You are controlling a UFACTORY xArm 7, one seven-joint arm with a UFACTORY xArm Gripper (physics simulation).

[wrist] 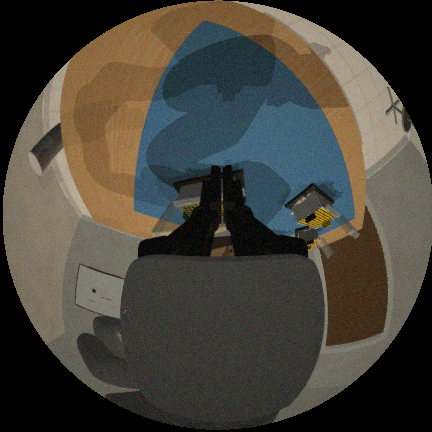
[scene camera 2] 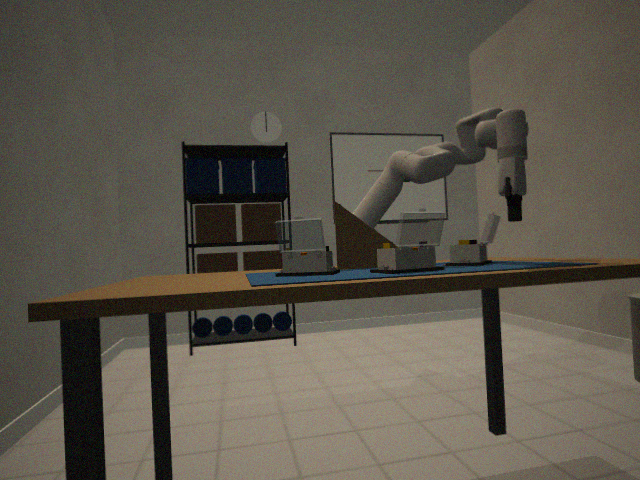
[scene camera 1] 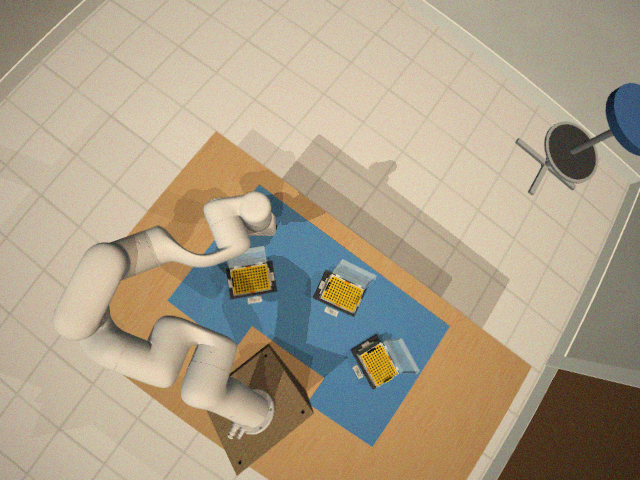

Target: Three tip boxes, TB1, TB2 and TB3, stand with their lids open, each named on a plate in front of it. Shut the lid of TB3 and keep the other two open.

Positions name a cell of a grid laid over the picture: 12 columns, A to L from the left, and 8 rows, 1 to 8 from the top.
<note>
In view: the gripper (scene camera 2: J4), a clear lid (scene camera 1: H6) and a clear lid (wrist: E4).
The gripper shows as well in the wrist view (wrist: G4).
</note>
